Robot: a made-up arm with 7 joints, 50 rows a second.
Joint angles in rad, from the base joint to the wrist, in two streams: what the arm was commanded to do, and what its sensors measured. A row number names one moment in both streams.
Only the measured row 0 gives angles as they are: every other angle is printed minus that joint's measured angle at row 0.
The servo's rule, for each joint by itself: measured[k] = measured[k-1] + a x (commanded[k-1-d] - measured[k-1]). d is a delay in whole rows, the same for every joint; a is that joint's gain. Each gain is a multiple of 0.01, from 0.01 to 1. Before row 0 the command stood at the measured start. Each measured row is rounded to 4 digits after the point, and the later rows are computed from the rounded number. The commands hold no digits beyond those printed.
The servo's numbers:
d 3
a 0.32 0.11 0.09 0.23 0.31 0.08 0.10
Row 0, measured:
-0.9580, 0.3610, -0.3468, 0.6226, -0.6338, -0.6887, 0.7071
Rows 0 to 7, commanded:
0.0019, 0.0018, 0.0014, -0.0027, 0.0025, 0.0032, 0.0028
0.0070, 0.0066, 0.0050, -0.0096, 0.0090, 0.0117, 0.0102
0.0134, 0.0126, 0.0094, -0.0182, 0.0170, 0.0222, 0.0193
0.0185, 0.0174, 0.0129, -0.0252, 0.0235, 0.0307, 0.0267
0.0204, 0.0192, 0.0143, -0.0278, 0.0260, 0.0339, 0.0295
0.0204, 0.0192, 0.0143, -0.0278, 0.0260, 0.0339, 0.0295
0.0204, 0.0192, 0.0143, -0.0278, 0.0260, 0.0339, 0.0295
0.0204, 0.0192, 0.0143, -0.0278, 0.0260, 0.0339, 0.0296
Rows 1 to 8, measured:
0.0000, 0.0000, 0.0000, 0.0000, 0.0000, 0.0000, 0.0000
0.0000, 0.0000, 0.0000, 0.0000, 0.0000, 0.0000, 0.0000
0.0000, 0.0000, 0.0000, 0.0000, 0.0000, 0.0000, 0.0000
0.0006, 0.0002, 0.0001, -0.0006, 0.0008, 0.0003, 0.0003
0.0026, 0.0009, 0.0005, -0.0027, 0.0033, 0.0012, 0.0013
0.0061, 0.0022, 0.0013, -0.0063, 0.0075, 0.0029, 0.0031
0.0101, 0.0039, 0.0023, -0.0106, 0.0125, 0.0051, 0.0055
0.0134, 0.0056, 0.0034, -0.0146, 0.0167, 0.0074, 0.0079

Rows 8 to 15, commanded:
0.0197, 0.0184, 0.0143, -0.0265, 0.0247, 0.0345, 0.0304
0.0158, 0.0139, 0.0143, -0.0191, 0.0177, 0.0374, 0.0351
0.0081, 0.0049, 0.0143, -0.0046, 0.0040, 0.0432, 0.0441
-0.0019, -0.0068, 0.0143, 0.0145, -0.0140, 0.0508, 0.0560
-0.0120, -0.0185, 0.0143, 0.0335, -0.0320, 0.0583, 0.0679
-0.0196, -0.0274, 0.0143, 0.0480, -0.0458, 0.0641, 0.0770
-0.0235, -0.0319, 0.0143, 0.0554, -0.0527, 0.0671, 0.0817
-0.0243, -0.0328, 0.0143, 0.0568, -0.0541, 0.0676, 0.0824
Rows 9 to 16, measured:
0.0156, 0.0071, 0.0044, -0.0176, 0.0196, 0.0095, 0.0101
0.0171, 0.0084, 0.0053, -0.0199, 0.0216, 0.0115, 0.0120
0.0182, 0.0096, 0.0061, -0.0217, 0.0230, 0.0133, 0.0138
0.0187, 0.0106, 0.0068, -0.0228, 0.0235, 0.0150, 0.0155
0.0178, 0.0110, 0.0075, -0.0219, 0.0217, 0.0168, 0.0175
0.0147, 0.0103, 0.0081, -0.0179, 0.0162, 0.0189, 0.0202
0.0094, 0.0084, 0.0087, -0.0104, 0.0068, 0.0215, 0.0238
0.0026, 0.0054, 0.0092, -0.0003, -0.0052, 0.0244, 0.0282

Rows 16 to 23, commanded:
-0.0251, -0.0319, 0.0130, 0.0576, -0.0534, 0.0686, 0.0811
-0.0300, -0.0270, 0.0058, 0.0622, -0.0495, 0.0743, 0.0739
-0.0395, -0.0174, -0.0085, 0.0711, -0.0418, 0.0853, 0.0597
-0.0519, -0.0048, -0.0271, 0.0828, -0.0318, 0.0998, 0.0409
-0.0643, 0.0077, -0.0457, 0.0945, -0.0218, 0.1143, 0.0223
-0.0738, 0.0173, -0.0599, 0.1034, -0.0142, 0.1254, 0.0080
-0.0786, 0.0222, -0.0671, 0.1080, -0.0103, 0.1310, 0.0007
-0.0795, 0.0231, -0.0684, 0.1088, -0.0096, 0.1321, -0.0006
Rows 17 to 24, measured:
-0.0045, 0.0018, 0.0097, 0.0108, -0.0178, 0.0276, 0.0331
-0.0106, -0.0019, 0.0101, 0.0211, -0.0286, 0.0308, 0.0380
-0.0150, -0.0053, 0.0105, 0.0293, -0.0365, 0.0337, 0.0424
-0.0182, -0.0082, 0.0107, 0.0358, -0.0417, 0.0365, 0.0463
-0.0220, -0.0103, 0.0103, 0.0419, -0.0441, 0.0395, 0.0491
-0.0276, -0.0111, 0.0086, 0.0486, -0.0434, 0.0432, 0.0502
-0.0354, -0.0104, 0.0054, 0.0565, -0.0398, 0.0477, 0.0493
-0.0446, -0.0084, 0.0008, 0.0652, -0.0342, 0.0530, 0.0466

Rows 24 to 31, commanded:
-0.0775, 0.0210, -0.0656, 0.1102, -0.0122, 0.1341, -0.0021
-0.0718, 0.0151, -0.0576, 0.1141, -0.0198, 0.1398, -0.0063
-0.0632, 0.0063, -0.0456, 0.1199, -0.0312, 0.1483, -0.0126
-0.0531, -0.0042, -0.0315, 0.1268, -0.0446, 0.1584, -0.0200
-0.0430, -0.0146, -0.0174, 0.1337, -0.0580, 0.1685, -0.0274
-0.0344, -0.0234, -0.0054, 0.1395, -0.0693, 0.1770, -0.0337
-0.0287, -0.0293, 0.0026, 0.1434, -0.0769, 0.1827, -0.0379
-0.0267, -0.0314, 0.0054, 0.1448, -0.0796, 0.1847, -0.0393
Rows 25 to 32, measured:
-0.0539, -0.0056, -0.0047, 0.0740, -0.0280, 0.0588, 0.0427
-0.0618, -0.0025, -0.0103, 0.0818, -0.0225, 0.0646, 0.0385
-0.0675, 0.0003, -0.0155, 0.0880, -0.0185, 0.0700, 0.0346
-0.0707, 0.0026, -0.0200, 0.0931, -0.0165, 0.0751, 0.0309
-0.0711, 0.0040, -0.0234, 0.0979, -0.0175, 0.0803, 0.0272
-0.0686, 0.0043, -0.0254, 0.1030, -0.0217, 0.0857, 0.0232
-0.0636, 0.0034, -0.0259, 0.1085, -0.0288, 0.0915, 0.0189
-0.0570, 0.0014, -0.0251, 0.1143, -0.0379, 0.0977, 0.0143

